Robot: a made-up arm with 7 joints. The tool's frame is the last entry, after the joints.
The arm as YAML. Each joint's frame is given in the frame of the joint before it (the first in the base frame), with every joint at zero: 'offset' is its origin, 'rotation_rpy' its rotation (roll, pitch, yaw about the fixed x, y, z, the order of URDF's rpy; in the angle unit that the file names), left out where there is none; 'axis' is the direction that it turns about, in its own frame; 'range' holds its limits. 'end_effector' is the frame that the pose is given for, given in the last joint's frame.
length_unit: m
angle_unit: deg
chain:
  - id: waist
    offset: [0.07, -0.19, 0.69]
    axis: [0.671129, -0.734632, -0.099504]
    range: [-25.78, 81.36]
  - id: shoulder
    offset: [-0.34, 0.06, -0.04]
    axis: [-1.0, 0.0, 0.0]
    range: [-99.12, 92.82]
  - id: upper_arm
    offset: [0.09, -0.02, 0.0]
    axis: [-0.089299, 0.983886, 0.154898]
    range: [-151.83, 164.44]
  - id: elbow
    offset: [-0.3, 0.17, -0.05]
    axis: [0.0, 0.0, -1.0]
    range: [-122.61, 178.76]
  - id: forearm
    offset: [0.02, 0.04, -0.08]
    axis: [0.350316, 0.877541, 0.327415]
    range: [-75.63, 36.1]
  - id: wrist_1
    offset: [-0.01, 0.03, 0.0]
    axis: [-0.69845, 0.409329, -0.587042]
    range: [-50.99, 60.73]
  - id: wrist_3
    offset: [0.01, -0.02, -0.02]
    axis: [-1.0, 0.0, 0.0]
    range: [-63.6, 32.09]
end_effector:
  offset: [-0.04, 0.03, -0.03]
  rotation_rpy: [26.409, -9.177, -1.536]
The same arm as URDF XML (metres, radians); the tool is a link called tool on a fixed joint. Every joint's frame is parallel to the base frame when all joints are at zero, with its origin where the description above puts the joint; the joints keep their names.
<robot name="arm">
  <joint name="waist" type="revolute">
    <parent link="base_link"/>
    <child link="link1"/>
    <origin xyz="0.0700 -0.1900 0.6900"/>
    <axis xyz="0.671129 -0.734632 -0.099504"/>
    <limit lower="-0.4499" upper="1.4200"/>
  </joint>
  <joint name="shoulder" type="revolute">
    <parent link="link1"/>
    <child link="link2"/>
    <origin xyz="-0.3400 0.0600 -0.0400"/>
    <axis xyz="-1 0 0"/>
    <limit lower="-1.7300" upper="1.6200"/>
  </joint>
  <joint name="upper_arm" type="revolute">
    <parent link="link2"/>
    <child link="link3"/>
    <origin xyz="0.0900 -0.0200 0.0000"/>
    <axis xyz="-0.089299 0.983886 0.154898"/>
    <limit lower="-2.6499" upper="2.8700"/>
  </joint>
  <joint name="elbow" type="revolute">
    <parent link="link3"/>
    <child link="link4"/>
    <origin xyz="-0.3000 0.1700 -0.0500"/>
    <axis xyz="0 0 -1"/>
    <limit lower="-2.1399" upper="3.1200"/>
  </joint>
  <joint name="forearm" type="revolute">
    <parent link="link4"/>
    <child link="link5"/>
    <origin xyz="0.0200 0.0400 -0.0800"/>
    <axis xyz="0.350316 0.877541 0.327415"/>
    <limit lower="-1.3200" upper="0.6301"/>
  </joint>
  <joint name="wrist_1" type="revolute">
    <parent link="link5"/>
    <child link="link6"/>
    <origin xyz="-0.0100 0.0300 0.0000"/>
    <axis xyz="-0.69845 0.409329 -0.587042"/>
    <limit lower="-0.8899" upper="1.0599"/>
  </joint>
  <joint name="wrist_3" type="revolute">
    <parent link="link6"/>
    <child link="link7"/>
    <origin xyz="0.0100 -0.0200 -0.0200"/>
    <axis xyz="-1 0 0"/>
    <limit lower="-1.1100" upper="0.5601"/>
  </joint>
  <joint name="tool_joint" type="fixed">
    <parent link="link7"/>
    <child link="tool"/>
    <origin xyz="-0.0400 0.0300 -0.0300" rpy="0.4609 -0.1602 -0.0268"/>
  </joint>
  <link name="base_link"/>
  <link name="link1"/>
  <link name="link2"/>
  <link name="link3"/>
  <link name="link4"/>
  <link name="link5"/>
  <link name="link6"/>
  <link name="link7"/>
  <link name="tool"/>
</robot>

